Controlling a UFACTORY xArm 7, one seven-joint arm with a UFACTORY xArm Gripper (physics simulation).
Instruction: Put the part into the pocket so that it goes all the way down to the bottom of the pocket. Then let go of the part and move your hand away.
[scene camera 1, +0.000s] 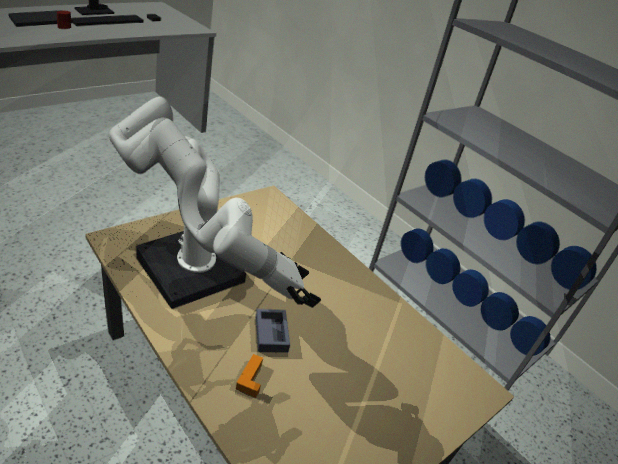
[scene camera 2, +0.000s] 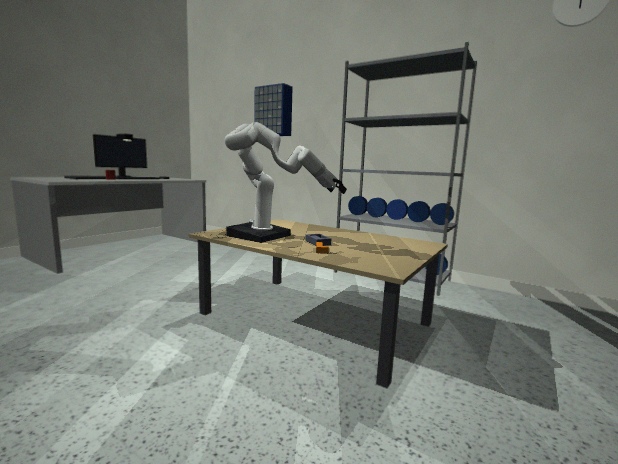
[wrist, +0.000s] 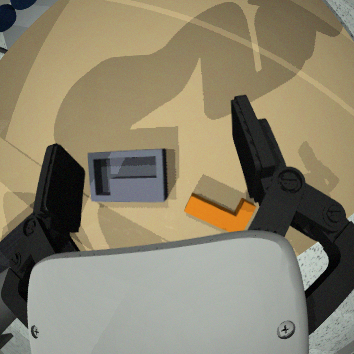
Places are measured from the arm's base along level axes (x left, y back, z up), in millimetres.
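Pixels of known places: gripper, fingertip midpoint: (scene camera 1: 310, 289) (scene camera 2: 338, 190) (wrist: 144, 135); arm's base, link origin: (scene camera 1: 196, 258) (scene camera 2: 262, 227).
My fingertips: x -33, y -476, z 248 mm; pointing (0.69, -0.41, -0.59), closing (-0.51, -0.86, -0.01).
Ahead of a thing's pixels: the offset from my fingertips to its top centre. Level surfaces: height alone.
The orange L-shaped part @(dx -121, dy +31, dz -264 mm) (scene camera 1: 250, 371) (scene camera 2: 322, 249) (wrist: 215, 212) lies flat on the table, apart from the pocket block. The grey-blue block @(dx +32, dy +116, dz -258 mm) (scene camera 1: 273, 342) (scene camera 2: 325, 243) (wrist: 140, 190) stands beside it, nearer the robot base. Its L-shaped pocket is empty; in the wrist view the long leg runs along the top and the short leg down the left. My gripper (scene camera 1: 311, 286) (scene camera 2: 337, 189) (wrist: 144, 135) is open with nothing between its fingers. It is tilted and high above the table. In the wrist view the part is at lower right, its right end close against the right finger's outline.
The wooden table @(dz -294 mm) (scene camera 1: 360, 320) (scene camera 2: 300, 255) carries the robot's black base plate (scene camera 1: 172, 295) (scene camera 2: 260, 236) at its far end. A shelf rack (scene camera 1: 414, 145) (scene camera 2: 343, 125) with blue discs stands beyond the table's side. A desk (scene camera 1: 185, 70) (scene camera 2: 35, 220) stands farther back.
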